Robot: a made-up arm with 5 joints.
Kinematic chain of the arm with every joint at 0, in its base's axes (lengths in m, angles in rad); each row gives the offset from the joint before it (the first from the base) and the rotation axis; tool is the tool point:
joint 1: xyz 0 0 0.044 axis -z
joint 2: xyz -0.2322 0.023 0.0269 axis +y
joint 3: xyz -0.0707 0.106 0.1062 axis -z
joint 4: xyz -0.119 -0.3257 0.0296 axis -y
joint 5: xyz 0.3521 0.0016 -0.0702 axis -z
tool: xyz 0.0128 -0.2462 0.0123
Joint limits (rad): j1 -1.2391..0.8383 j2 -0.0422..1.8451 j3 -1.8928..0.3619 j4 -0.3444..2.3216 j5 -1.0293..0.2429
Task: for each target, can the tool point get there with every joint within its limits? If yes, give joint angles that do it. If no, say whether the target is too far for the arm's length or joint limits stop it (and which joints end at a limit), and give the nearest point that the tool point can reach.
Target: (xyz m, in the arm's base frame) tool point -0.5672 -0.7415 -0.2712
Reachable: no: joint limits stop it (at a limit: joint 2, joint 4) | nearest point -0.3344 -0.4372 -0.1644 | short by 0.398 m
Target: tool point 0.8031 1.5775 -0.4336
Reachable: no: too far | nearest point 0.2869 0.6815 -0.1626 | short by 1.069 m
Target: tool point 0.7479 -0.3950 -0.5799
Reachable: no: joint limits stop it (at a limit: joint 2, joint 4) | nearest point 0.4404 -0.2326 -0.3422 | short by 0.421 m
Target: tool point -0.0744 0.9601 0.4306
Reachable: no: joint limits stop it (at a limit: joint 2, joint 3, joint 5) | nearest point -0.0527 0.6797 0.3604 | short by 0.290 m
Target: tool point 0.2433 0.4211 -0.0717
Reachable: yes | joints -0.3466 0.8423 -1.1697 0.5073 -0.9287
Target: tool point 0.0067 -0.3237 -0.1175
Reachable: yes | joints 0.6454 0.7085 -0.3323 0.1241 -0.5099
